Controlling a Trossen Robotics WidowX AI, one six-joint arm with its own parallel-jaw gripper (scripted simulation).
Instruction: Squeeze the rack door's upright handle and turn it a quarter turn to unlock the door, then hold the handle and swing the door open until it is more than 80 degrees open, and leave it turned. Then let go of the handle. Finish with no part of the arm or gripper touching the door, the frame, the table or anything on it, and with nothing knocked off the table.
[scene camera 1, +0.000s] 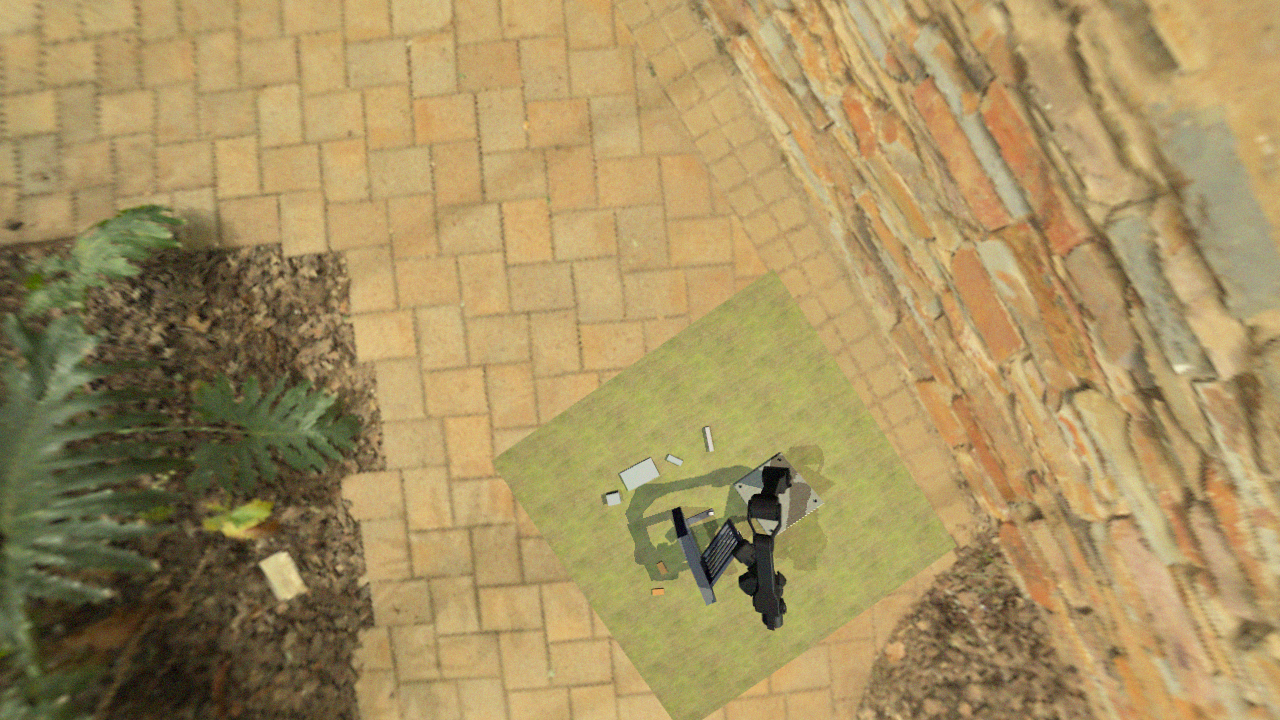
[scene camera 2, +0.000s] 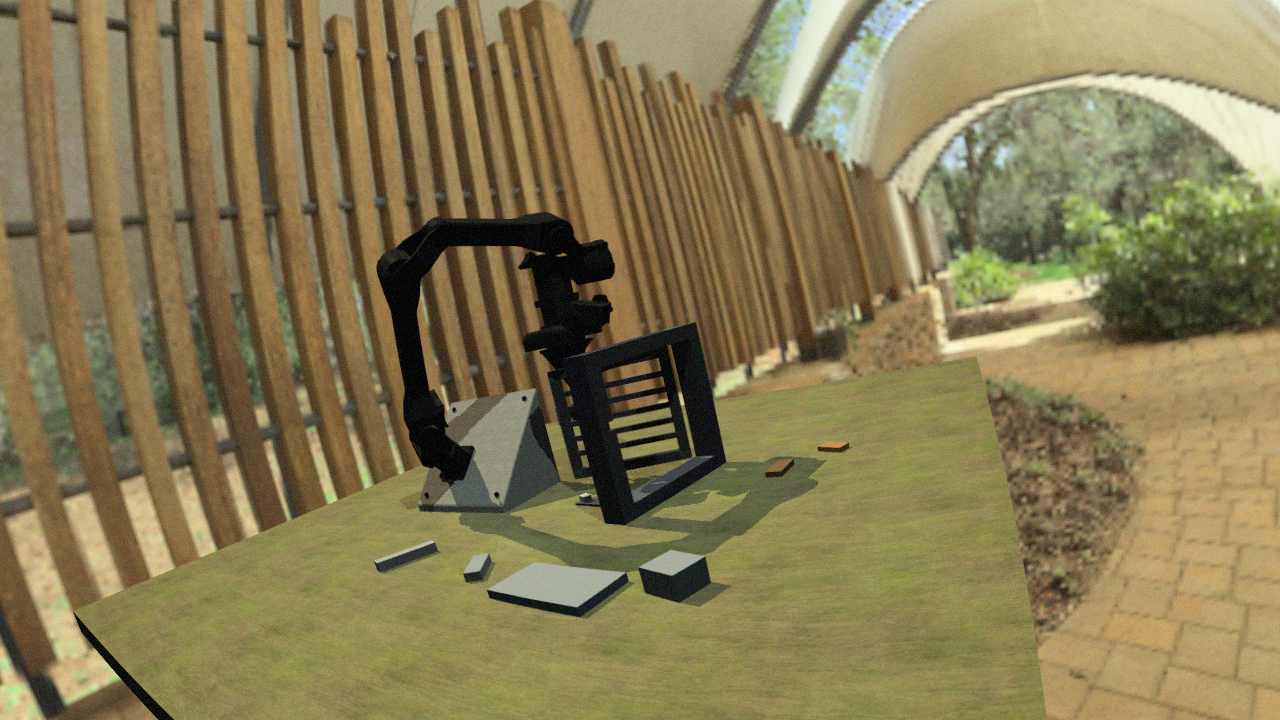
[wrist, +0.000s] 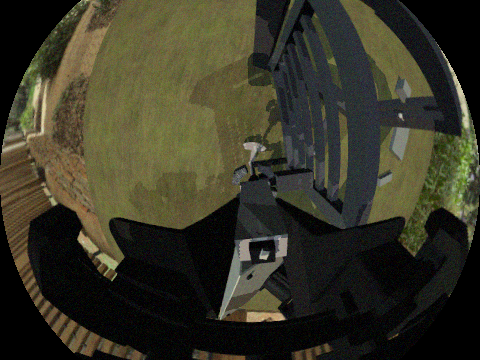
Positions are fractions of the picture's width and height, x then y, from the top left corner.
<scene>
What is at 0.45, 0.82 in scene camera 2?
A grey slab.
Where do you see my gripper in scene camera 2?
0.45, 0.54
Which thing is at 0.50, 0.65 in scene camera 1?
A grey slab.
</scene>
